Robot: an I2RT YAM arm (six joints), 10 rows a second.
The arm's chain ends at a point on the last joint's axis. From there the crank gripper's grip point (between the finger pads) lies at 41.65 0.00 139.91 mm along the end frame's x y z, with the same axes.
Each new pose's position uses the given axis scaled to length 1; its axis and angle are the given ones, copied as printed.
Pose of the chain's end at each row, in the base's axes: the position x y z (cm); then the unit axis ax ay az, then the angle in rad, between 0 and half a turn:
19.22, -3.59, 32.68, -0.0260, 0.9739, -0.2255, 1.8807
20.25, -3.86, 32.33, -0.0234, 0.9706, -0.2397, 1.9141
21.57, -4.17, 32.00, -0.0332, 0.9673, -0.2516, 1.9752
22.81, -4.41, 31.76, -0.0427, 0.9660, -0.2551, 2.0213
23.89, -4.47, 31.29, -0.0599, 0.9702, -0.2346, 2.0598
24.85, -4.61, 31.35, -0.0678, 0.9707, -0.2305, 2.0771
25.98, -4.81, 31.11, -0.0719, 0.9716, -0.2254, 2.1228
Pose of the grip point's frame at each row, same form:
31.04, -8.29, 25.51, -0.0260, 0.9739, -0.2255, 1.8807
31.74, -8.97, 24.92, -0.0234, 0.9706, -0.2397, 1.9141
32.54, -9.64, 24.07, -0.0332, 0.9673, -0.2516, 1.9752
33.39, -10.02, 23.42, -0.0427, 0.9660, -0.2551, 2.0213
34.23, -9.63, 22.37, -0.0599, 0.9702, -0.2346, 2.0598
35.06, -9.68, 22.23, -0.0678, 0.9707, -0.2305, 2.0771
35.75, -9.87, 21.51, -0.0719, 0.9716, -0.2254, 2.1228

